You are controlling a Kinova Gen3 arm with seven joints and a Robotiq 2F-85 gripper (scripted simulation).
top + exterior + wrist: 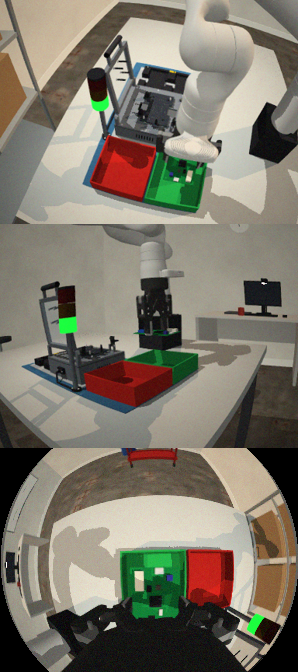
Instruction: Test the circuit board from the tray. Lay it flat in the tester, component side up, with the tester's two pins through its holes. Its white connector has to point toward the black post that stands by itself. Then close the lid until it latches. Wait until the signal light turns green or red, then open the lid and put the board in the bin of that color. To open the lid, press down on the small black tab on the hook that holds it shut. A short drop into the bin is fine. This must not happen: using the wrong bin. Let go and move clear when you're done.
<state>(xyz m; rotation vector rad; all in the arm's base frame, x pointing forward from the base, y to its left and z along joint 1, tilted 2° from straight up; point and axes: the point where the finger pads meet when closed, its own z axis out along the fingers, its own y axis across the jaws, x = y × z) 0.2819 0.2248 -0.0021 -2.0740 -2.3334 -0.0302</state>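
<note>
My hand is 1 cm past the green bin, 1 cm to the right of it and 11 cm above it. The rest, counted from my hand: tester lid: 24 cm ahead, 16 cm to the right, 6 cm above; green circuit board: 1 cm below; red bin: 14 cm ahead, 3 cm to the left, 11 cm below.
</note>
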